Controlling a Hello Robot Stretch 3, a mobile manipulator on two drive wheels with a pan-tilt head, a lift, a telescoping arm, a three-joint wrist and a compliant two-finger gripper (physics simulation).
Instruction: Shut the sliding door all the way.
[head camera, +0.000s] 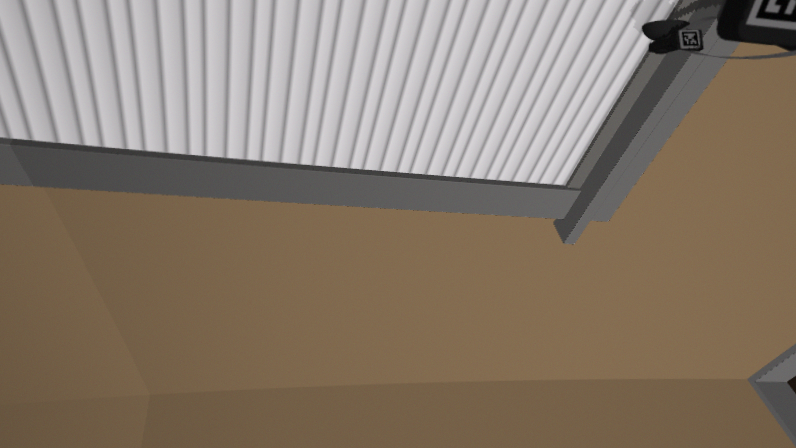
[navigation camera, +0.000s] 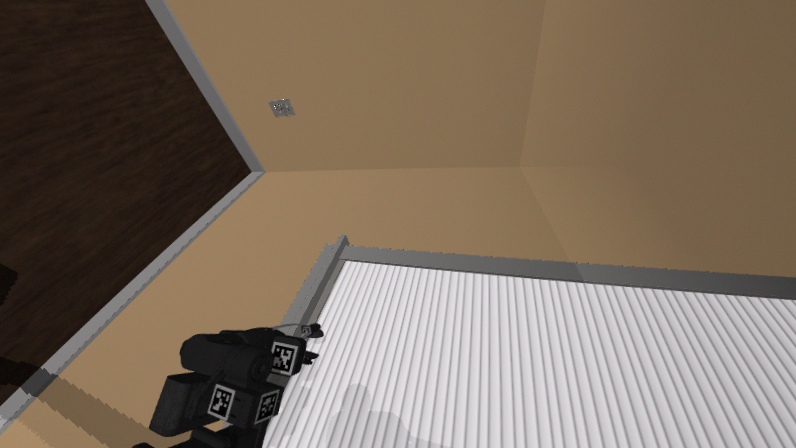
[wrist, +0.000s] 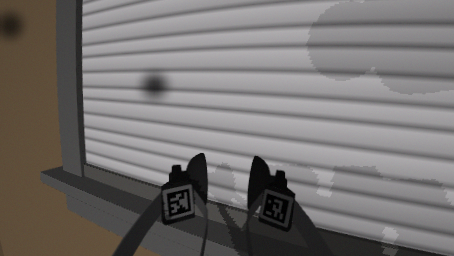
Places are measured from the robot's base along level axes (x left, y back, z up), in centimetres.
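Pixels of known places: gripper, fingertip midpoint: (head camera: 659, 4) (navigation camera: 317, 343) (wrist: 227, 172).
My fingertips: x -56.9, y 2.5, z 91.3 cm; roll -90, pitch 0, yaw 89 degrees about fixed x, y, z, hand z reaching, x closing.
Note:
Ahead of a thing's pixels: the offset from my fingertips to its middle. "pt": to the spot under its first point. Level surfaces: height alone.
No sliding door can be made out in these views. My gripper (navigation camera: 315, 343) (wrist: 227, 172) is open, with nothing between its two dark fingertips. It is in front of the lower part of a window covered by a white ribbed blind (head camera: 278, 83) (navigation camera: 473, 356) (wrist: 225, 107), near the grey sill {pt dx -8.7, dy -13.9, dz -8.1 cm} (head camera: 629, 133) (navigation camera: 313, 294) (wrist: 112, 200). In the head camera view, part of the gripper shows at the top right, cut off by the edge. Whether the fingertips touch the blind cannot be told.
A grey window frame (head camera: 278, 187) (navigation camera: 473, 264) (wrist: 70, 100) borders the blind. In the navigation view, a tan wall (navigation camera: 389, 83) carries a small outlet plate {dx -8.7, dy -87.6, dz -51.3 cm} (navigation camera: 281, 107). A pale baseboard (navigation camera: 206, 94) edges the dark wood floor {dz -91.2 cm} (navigation camera: 100, 139). The head and navigation views are tilted.

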